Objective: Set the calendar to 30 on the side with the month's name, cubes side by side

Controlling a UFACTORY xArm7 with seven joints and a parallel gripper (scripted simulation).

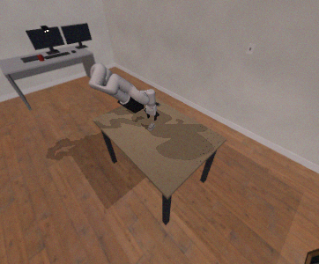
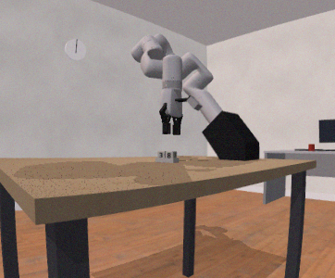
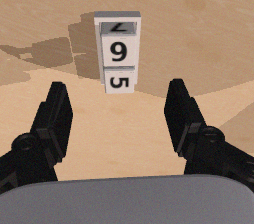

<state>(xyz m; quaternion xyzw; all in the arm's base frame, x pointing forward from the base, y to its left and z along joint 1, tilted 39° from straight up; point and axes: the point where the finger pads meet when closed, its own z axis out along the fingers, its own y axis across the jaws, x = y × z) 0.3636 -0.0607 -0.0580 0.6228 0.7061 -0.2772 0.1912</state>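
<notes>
Now: the low tray 20 mm to the right of my hand and 110 mm below it.
</notes>
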